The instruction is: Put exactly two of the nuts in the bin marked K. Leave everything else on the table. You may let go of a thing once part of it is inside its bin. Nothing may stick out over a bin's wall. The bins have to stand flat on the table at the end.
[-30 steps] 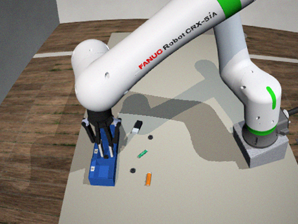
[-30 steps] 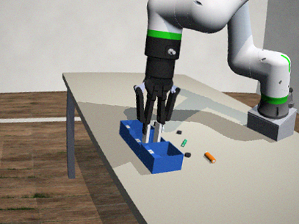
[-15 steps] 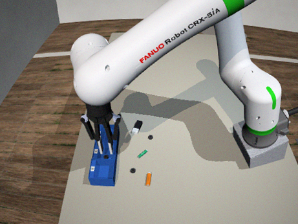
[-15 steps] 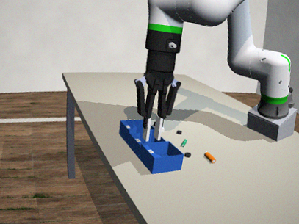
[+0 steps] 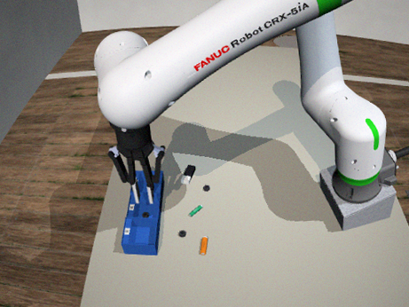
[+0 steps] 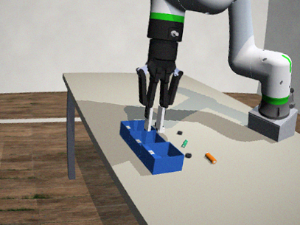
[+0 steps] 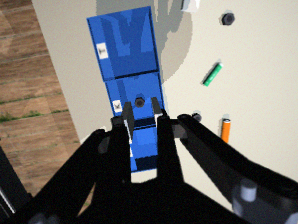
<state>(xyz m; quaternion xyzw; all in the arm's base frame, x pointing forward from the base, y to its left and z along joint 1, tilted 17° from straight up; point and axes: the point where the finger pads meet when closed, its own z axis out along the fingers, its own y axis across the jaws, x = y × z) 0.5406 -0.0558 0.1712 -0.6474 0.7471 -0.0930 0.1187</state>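
My gripper is now 1 cm short of the blue three-compartment bin and 8 cm above it. Also, from my hand: white block 12 cm behind, 13 cm to the right, 9 cm below; then green cylinder 13 cm behind, 10 cm below; then orange cylinder 13 cm behind, 12 cm to the left, 9 cm below.
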